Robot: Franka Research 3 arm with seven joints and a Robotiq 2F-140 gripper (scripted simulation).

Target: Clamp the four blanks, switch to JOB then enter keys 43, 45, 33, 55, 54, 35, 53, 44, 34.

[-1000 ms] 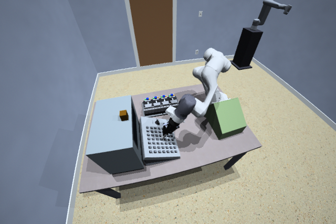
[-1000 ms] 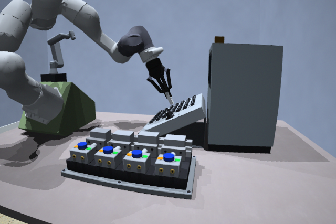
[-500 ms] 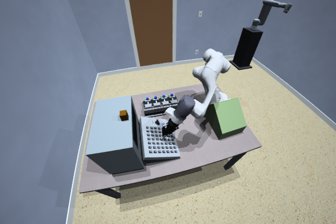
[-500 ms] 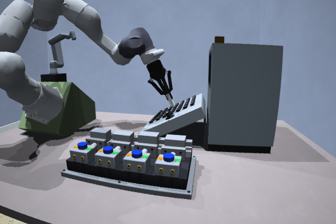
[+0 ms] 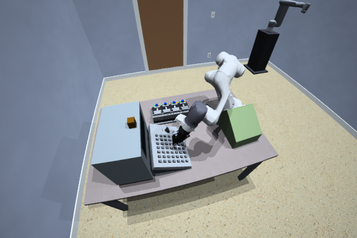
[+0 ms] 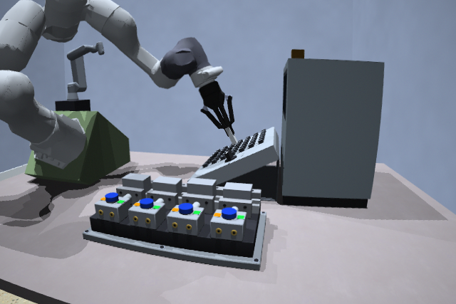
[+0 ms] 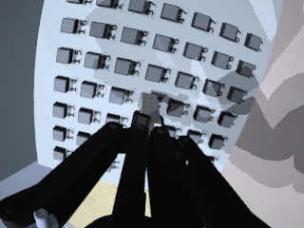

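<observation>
Right now my hand is 6 cm above the key, 3 cm to the left of it and 1 cm past it. The rest, counted from my hand: keypad (8 cm below, 5 cm to the right, 4 cm ahead); then selector knob (16 cm to the right, 3 cm below, 1 cm ahead).
</observation>
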